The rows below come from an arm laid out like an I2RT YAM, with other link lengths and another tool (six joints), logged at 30 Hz.
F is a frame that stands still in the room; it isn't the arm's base.
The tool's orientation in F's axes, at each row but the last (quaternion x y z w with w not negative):
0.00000, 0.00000, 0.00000, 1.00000
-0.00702, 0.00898, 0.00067, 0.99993
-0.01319, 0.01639, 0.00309, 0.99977
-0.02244, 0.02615, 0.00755, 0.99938
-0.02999, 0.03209, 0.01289, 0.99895
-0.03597, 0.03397, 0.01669, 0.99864
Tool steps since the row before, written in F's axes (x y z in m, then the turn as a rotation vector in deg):
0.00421, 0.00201, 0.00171, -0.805, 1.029, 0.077
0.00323, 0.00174, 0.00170, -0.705, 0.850, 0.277
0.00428, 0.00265, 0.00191, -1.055, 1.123, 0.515
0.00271, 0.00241, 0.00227, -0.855, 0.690, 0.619
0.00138, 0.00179, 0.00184, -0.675, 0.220, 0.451
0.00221, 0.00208, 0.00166, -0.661, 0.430, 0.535
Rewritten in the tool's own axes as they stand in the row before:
0.00421, 0.00201, 0.00171, -0.805, 1.029, 0.077
0.00320, 0.00171, 0.00178, -0.709, 0.847, 0.276
0.00423, 0.00257, 0.00212, -1.065, 1.116, 0.510
0.00262, 0.00226, 0.00251, -0.877, 0.676, 0.604
0.00130, 0.00164, 0.00203, -0.697, 0.212, 0.420
0.00215, 0.00188, 0.00195, -0.683, 0.414, 0.520

